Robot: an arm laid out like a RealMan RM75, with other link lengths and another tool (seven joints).
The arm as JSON. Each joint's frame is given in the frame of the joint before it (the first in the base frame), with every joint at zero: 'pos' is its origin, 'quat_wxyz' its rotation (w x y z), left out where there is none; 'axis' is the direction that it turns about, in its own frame. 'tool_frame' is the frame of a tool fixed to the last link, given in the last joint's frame.
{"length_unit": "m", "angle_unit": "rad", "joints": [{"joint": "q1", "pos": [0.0, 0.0, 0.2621], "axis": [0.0, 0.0, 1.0]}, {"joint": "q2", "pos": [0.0, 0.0, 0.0], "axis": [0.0, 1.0, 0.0]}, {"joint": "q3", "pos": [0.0, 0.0, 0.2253], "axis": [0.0, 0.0, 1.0]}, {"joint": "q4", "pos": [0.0, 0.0, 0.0], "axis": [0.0, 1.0, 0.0]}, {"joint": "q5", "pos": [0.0, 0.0, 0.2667], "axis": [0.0, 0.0, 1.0]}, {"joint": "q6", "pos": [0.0, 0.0, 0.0], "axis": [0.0, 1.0, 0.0]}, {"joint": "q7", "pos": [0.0, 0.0, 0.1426], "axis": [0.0, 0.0, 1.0]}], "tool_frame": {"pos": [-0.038, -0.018, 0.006], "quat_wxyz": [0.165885, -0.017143, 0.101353, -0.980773]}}
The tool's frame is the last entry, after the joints.
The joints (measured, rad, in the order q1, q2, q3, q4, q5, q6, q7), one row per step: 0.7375 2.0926 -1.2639 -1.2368 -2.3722 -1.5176 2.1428; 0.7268 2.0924 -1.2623 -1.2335 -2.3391 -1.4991 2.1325; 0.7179 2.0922 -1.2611 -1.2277 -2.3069 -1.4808 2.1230; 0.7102 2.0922 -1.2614 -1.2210 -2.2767 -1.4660 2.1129; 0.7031 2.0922 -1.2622 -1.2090 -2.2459 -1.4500 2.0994; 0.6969 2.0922 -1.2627 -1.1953 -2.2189 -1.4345 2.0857; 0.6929 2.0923 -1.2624 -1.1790 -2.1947 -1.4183 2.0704; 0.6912 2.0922 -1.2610 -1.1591 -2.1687 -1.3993 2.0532; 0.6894 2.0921 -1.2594 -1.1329 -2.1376 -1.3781 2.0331; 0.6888 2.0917 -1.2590 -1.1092 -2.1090 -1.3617 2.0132; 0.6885 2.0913 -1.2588 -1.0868 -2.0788 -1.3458 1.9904
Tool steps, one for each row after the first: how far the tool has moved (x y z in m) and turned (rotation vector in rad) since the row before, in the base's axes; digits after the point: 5 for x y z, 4 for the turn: -0.00009 0.00039 0.00061 0.0060 0.0350 0.0021; -0.00001 0.00056 0.00028 0.0054 0.0337 0.0005; 0.00002 0.00007 -0.00035 0.0018 0.0300 0.0010; 0.00098 0.00017 -0.00123 0.0002 0.0294 0.0004; 0.00170 0.00039 -0.00138 0.0007 0.0256 -0.0010; 0.00190 0.00079 -0.00157 0.0019 0.0229 -0.0006; 0.00172 0.00141 -0.00156 0.0040 0.0249 -0.0005; 0.00282 0.00154 -0.00228 0.0031 0.0291 -0.0038; 0.00215 0.00097 -0.00226 0.0008 0.0249 -0.0011; 0.00148 0.00083 -0.00192 0.0020 0.0255 0.0024
